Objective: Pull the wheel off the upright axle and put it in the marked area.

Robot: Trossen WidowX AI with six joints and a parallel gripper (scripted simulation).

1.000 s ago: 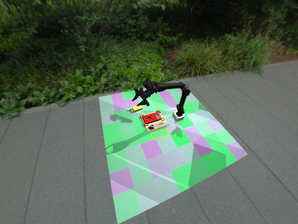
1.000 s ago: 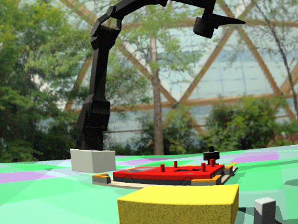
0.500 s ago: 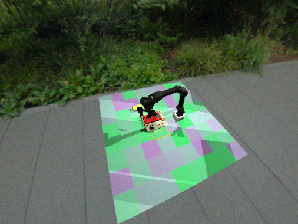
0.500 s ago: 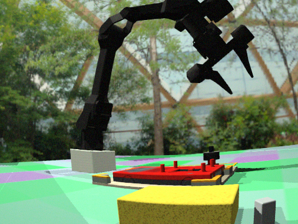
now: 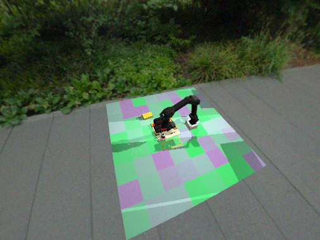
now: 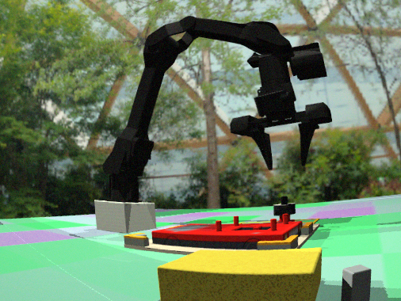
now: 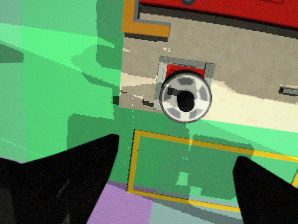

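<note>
The wheel is 1 cm behind my gripper tip, 1 cm to the right of it and 7 cm below it. From my gripper tip the other things lie so: yellow block: 4 cm ahead, 33 cm to the right, 10 cm below; upright axle: 1 cm behind, 1 cm to the right, 8 cm below.
</note>
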